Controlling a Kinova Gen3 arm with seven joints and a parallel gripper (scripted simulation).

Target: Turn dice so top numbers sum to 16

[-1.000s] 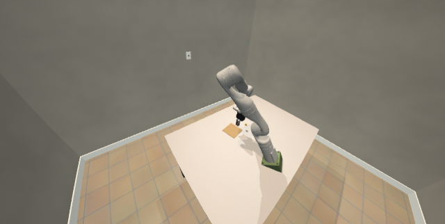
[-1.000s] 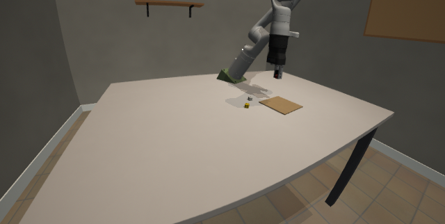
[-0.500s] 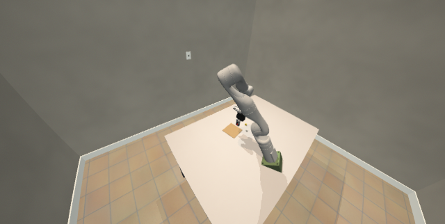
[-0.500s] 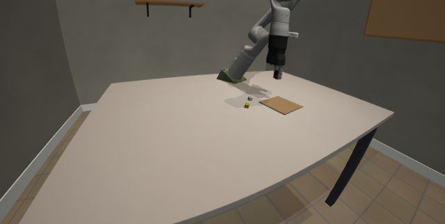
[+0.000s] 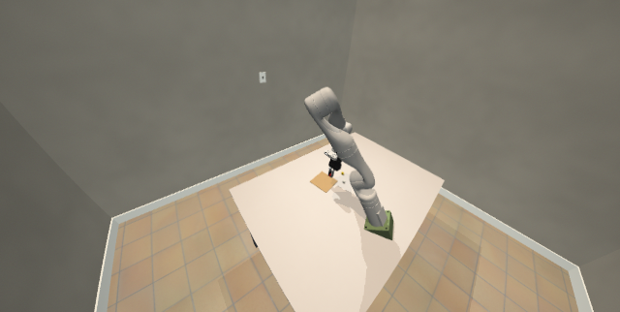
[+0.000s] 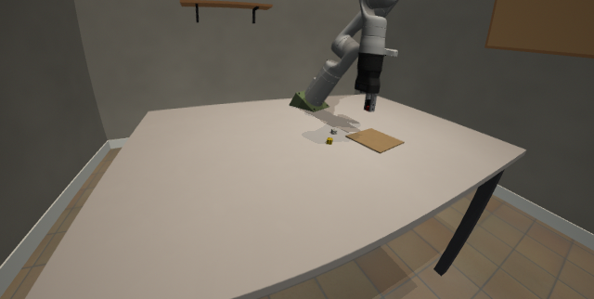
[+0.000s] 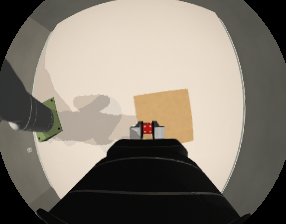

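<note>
The tan mat is 50 mm ahead of my hand and 100 mm below it. From my hand the other things lie so: white die 60 mm behind, 90 mm to the right, 100 mm below; then red die 10 mm below; then yellow die 160 mm to the right, 100 mm below.
</note>
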